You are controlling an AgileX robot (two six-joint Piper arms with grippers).
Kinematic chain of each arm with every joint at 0, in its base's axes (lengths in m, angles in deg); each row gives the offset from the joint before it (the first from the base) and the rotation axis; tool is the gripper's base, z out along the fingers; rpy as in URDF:
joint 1: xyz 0 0 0.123 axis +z
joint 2: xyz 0 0 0 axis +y
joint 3: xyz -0.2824 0 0.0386 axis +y
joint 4: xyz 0.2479 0 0.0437 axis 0.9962 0 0.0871
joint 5: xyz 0 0 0 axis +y
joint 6: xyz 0.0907 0 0.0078 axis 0.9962 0 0.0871
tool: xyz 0 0 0 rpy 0 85 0
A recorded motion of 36 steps. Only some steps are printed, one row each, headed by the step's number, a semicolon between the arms.
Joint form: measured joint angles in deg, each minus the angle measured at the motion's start. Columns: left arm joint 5, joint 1, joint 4, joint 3, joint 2, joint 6; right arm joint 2, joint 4, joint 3, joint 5, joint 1, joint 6.
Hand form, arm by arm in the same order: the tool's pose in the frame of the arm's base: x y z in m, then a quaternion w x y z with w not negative. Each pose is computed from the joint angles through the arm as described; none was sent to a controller.
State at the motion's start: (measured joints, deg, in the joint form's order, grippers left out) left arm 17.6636 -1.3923 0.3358 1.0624 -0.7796 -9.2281; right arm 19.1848 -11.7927 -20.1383 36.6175 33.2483 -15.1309
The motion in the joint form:
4: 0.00 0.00 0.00 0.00 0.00 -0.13; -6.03 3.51 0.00 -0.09 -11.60 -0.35
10: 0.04 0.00 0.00 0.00 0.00 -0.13; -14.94 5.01 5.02 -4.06 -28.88 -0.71
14: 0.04 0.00 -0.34 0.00 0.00 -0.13; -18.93 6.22 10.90 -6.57 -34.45 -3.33
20: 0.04 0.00 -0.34 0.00 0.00 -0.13; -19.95 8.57 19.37 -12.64 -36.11 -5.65
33: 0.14 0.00 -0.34 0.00 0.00 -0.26; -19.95 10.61 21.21 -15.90 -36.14 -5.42
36: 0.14 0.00 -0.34 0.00 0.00 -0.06; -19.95 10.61 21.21 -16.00 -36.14 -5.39
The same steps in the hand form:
4: 0.0539 -0.0011 0.1797 0.62037 -0.05271 0.78054 -0.05592; 0.0560 0.0138 0.2610 0.54209 -0.29139 0.78725 -0.03842
10: 0.0539 -0.0011 0.1796 0.62010 -0.05273 0.78075 -0.05590; 0.0438 -0.0025 0.2461 0.58748 -0.16117 0.78470 -0.11459
14: 0.0539 -0.0013 0.1796 0.61987 -0.05438 0.78064 -0.05835; 0.0431 -0.0053 0.2196 0.58420 -0.13852 0.78614 -0.14665
20: 0.0539 -0.0013 0.1796 0.61987 -0.05438 0.78064 -0.05835; 0.0504 -0.0046 0.1808 0.57392 -0.13929 0.79383 -0.14506
33: 0.0538 -0.0013 0.1795 0.61912 -0.05530 0.78112 -0.05899; 0.0526 -0.0033 0.1749 0.58730 -0.12806 0.78841 -0.13075
36: 0.0538 -0.0013 0.1795 0.61922 -0.05394 0.78122 -0.05791; 0.0526 -0.0033 0.1751 0.58802 -0.12778 0.78792 -0.13074

